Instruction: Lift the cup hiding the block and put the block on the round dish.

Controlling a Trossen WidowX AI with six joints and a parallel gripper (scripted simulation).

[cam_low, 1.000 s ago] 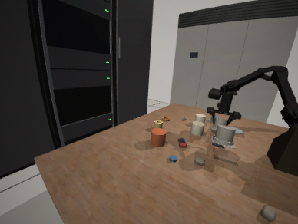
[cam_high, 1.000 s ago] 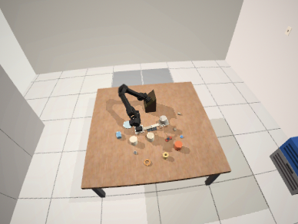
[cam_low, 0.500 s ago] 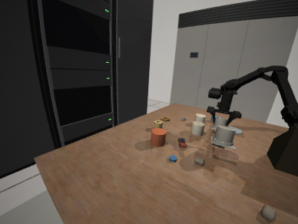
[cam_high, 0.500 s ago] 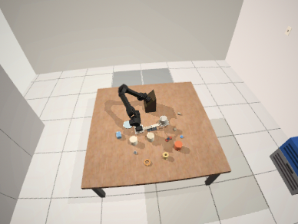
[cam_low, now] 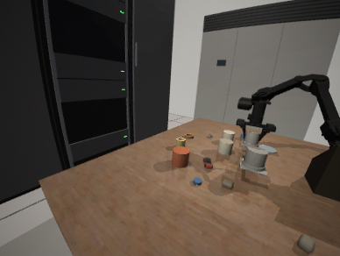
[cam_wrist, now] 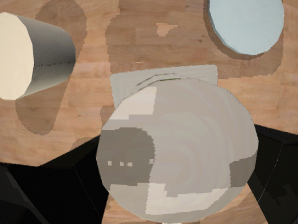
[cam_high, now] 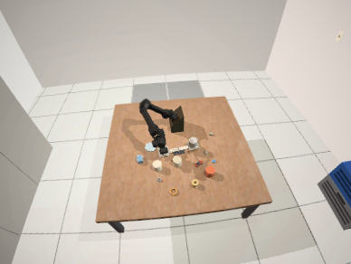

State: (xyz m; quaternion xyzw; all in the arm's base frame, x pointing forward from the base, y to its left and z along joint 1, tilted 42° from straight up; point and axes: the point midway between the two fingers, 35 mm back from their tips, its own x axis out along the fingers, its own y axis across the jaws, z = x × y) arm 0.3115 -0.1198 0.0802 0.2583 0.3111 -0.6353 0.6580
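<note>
Right now my gripper tip is 10 mm above the grey block. The rest, counted from my gripper tip: blue block: 40 mm ahead, 200 mm to the right, 50 mm below; then round pale blue dish: 100 mm behind, 100 mm to the right, 60 mm below; then grey cup: 20 mm to the right, 10 mm above.
</note>
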